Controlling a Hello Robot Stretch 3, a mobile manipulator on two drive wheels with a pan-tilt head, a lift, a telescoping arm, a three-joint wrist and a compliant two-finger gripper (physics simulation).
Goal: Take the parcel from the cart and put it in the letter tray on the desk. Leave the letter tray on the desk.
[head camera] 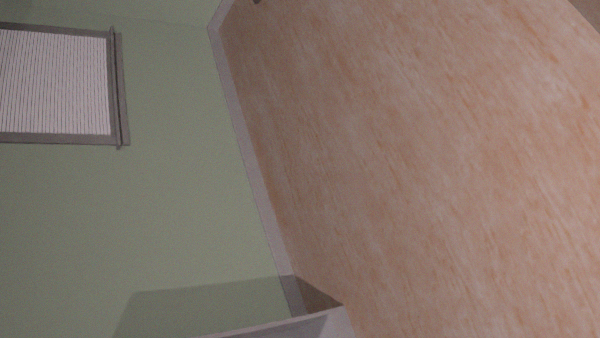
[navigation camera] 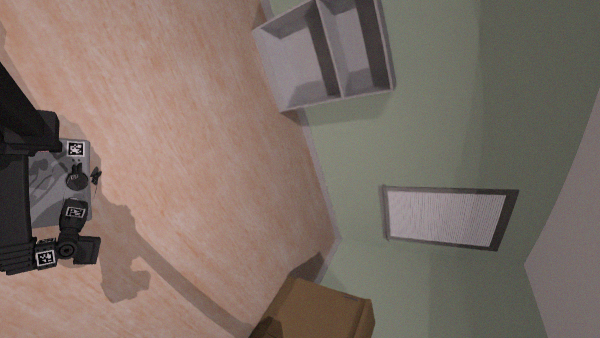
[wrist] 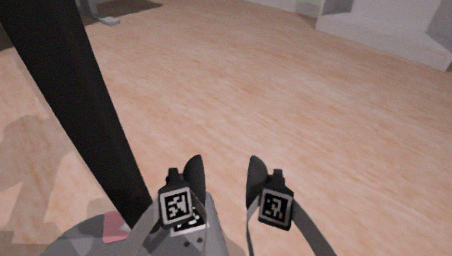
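Seen in the pictures: gripper, fingertip midpoint: point(navigation camera: 88, 165) point(wrist: 225, 172); robot's base, origin of the base link: point(navigation camera: 77, 179).
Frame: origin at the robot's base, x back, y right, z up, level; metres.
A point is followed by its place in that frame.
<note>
My gripper point(wrist: 225, 172) {z 0.353, x -0.040, y -0.061 m} is open in the wrist view, with bare floor showing between its two fingertips. The fingers are held above the grey robot base point(wrist: 217, 230) {z 0.156, x -0.040, y -0.093 m} point(navigation camera: 50, 200) {z 0.160, x 0.084, y 0.070 m}, close beside the black mast point(wrist: 80, 100) {z 0.408, x 0.060, y -0.116 m}. The parcel, the cart and the letter tray do not show in the head, navigation or wrist views. No desk top shows either. A grey foot point(wrist: 106, 20) of some furniture stands at the top left of the wrist view; I cannot tell whether it belongs to the desk or the cart.
A pale shelf unit point(navigation camera: 341, 75) point(wrist: 385, 44) stands against the green wall point(navigation camera: 400, 140) {z 1.032, x -2.001, y -0.308 m} point(head camera: 190, 200) {z 0.467, x -2.112, y -0.127 m}. A brown box-like piece of furniture point(navigation camera: 320, 307) {z 0.512, x -1.392, y 1.184 m} stands near the room corner. A window point(head camera: 55, 82) {z 1.167, x -2.488, y 0.507 m} point(navigation camera: 445, 217) {z 1.490, x -2.484, y 0.499 m} is in the wall. Wooden floor point(head camera: 425, 175) {z 0.001, x -1.027, y 0.001 m} lies beside the wall.
</note>
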